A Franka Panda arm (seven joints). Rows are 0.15 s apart.
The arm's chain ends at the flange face. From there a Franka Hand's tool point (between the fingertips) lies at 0.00 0.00 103.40 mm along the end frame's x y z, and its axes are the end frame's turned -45 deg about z.
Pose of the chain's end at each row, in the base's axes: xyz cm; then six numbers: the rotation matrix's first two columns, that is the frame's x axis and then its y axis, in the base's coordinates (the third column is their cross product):
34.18 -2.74 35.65 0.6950 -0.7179 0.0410 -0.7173 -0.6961 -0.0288
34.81 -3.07 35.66 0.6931 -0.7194 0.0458 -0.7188 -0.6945 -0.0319
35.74 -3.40 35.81 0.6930 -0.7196 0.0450 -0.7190 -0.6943 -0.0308
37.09 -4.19 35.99 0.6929 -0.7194 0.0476 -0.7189 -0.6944 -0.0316
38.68 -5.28 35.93 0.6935 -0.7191 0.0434 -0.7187 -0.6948 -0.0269
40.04 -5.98 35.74 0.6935 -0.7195 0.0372 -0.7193 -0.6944 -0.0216
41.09 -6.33 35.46 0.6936 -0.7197 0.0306 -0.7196 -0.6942 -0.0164
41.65 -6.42 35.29 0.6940 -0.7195 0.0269 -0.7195 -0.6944 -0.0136
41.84 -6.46 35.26 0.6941 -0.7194 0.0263 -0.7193 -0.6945 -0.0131
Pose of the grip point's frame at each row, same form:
34.69 -2.84 25.32 0.9986 -0.0154 0.0494 -0.0158 -0.9998 0.0086
35.38 -3.18 25.34 0.9984 -0.0176 0.0549 -0.0182 -0.9998 0.0098
36.29 -3.51 25.49 0.9984 -0.0179 0.0536 -0.0184 -0.9998 0.0100
37.67 -4.32 25.67 0.9983 -0.0177 0.0560 -0.0184 -0.9997 0.0113
39.19 -5.41 25.60 0.9986 -0.0172 0.0497 -0.0178 -0.9998 0.0117
40.47 -6.10 25.41 0.9990 -0.0177 0.0416 -0.0182 -0.9998 0.0110
41.43 -6.44 25.13 0.9993 -0.0180 0.0332 -0.0184 -0.9998 0.0100
41.94 -6.52 24.95 0.9995 -0.0177 0.0286 -0.0180 -0.9998 0.0094
42.13 -6.56 24.92 0.9994 -0.0176 0.0279 -0.0178 -0.9998 0.0093

